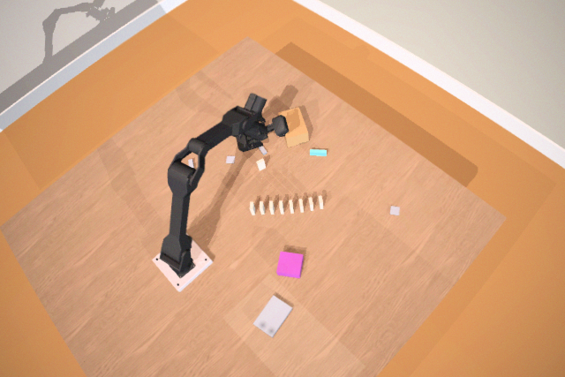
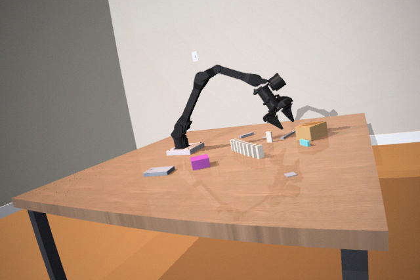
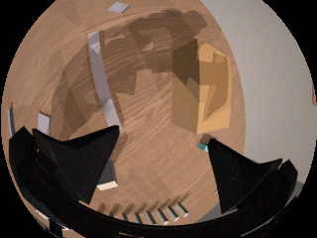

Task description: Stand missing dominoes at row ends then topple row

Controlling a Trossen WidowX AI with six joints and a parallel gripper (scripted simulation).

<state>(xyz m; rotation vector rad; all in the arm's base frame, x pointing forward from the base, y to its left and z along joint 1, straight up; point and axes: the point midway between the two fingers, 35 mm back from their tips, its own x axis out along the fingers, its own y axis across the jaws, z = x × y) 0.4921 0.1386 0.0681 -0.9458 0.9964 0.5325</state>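
My gripper tip is 80 mm to the right of the long grey bar, 60 mm above it and 30 mm past it. From my gripper tip the other things lie so: short grey bar (280 mm behind, 140 mm to the left, 60 mm below); then orange box (100 mm ahead, 40 mm below, 10 mm to the left); then teal block (120 mm to the right, 100 mm ahead, 50 mm below).
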